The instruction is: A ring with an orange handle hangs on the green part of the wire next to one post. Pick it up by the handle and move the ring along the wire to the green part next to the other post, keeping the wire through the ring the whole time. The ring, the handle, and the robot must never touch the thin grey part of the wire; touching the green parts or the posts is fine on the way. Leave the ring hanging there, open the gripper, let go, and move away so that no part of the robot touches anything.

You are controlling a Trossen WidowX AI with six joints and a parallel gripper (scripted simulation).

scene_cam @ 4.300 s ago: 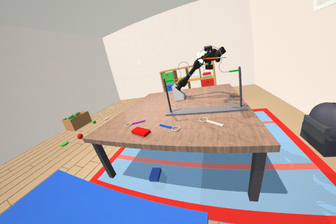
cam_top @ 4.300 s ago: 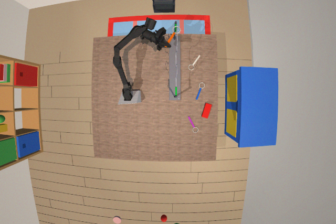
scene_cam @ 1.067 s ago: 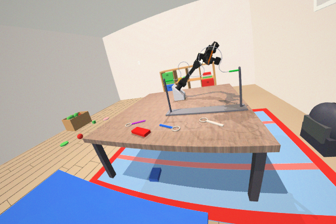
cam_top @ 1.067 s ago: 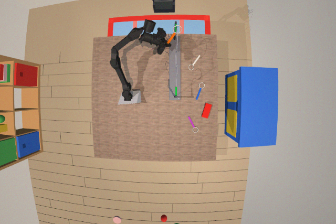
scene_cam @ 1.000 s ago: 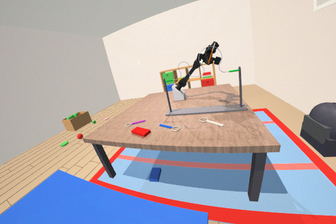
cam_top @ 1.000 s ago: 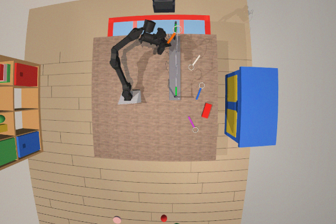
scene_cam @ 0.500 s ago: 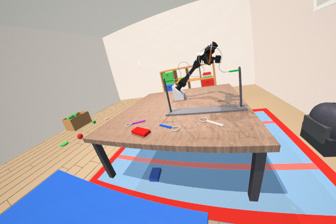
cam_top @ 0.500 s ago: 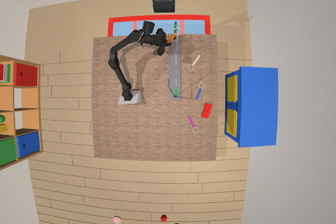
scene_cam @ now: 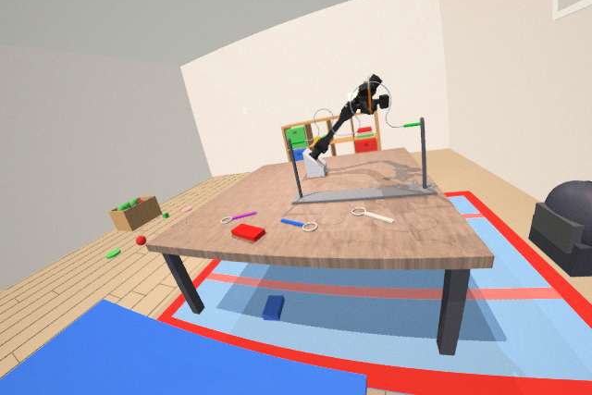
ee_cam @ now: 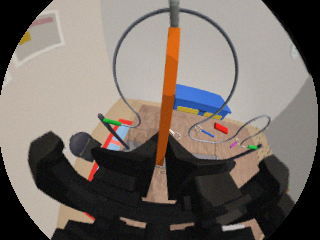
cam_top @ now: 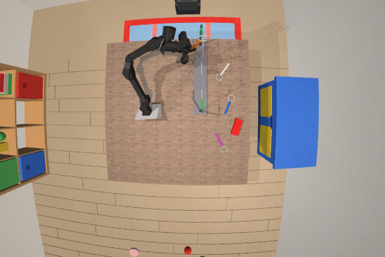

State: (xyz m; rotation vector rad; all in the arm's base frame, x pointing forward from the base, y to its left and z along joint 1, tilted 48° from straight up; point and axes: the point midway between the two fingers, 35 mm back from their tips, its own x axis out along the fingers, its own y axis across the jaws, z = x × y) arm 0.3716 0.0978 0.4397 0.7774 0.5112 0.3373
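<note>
Right now the orange-handled ring is 90 mm above my gripper tip and 20 mm ahead of it. From my gripper tip the other things lie so: red block 520 mm to the right, 350 mm below, 350 mm ahead; then white-handled ring 350 mm below, 220 mm ahead, 60 mm to the right; then blue-handled ring 350 mm below, 310 mm to the right, 280 mm ahead.
</note>
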